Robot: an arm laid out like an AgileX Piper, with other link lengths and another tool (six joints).
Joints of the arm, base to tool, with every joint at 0 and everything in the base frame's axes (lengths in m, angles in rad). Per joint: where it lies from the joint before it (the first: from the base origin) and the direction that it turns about. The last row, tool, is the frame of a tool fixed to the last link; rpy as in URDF.
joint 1: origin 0 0 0.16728 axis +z
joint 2: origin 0 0 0 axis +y
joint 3: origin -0.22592 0 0.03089 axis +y
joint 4: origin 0.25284 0 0.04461 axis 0.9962 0 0.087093
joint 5: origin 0 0 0 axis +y
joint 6: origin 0.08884 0 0.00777 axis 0.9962 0 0.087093
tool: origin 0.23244 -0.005 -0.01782 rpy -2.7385 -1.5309 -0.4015
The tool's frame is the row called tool.
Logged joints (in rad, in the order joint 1, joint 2, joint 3, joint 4, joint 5, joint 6), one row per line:
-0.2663 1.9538 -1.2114 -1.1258 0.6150 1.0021
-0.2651 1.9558 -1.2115 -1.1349 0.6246 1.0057
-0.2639 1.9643 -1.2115 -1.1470 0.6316 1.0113
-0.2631 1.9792 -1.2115 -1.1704 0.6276 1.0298
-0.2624 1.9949 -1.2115 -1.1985 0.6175 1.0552
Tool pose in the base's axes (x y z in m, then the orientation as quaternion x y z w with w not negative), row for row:
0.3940 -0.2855 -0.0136 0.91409 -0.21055 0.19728 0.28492
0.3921 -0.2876 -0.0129 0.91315 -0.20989 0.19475 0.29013
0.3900 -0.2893 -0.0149 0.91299 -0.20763 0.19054 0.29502
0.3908 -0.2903 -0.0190 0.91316 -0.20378 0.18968 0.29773
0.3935 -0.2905 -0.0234 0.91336 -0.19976 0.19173 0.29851
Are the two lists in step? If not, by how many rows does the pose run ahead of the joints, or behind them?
They are in step.
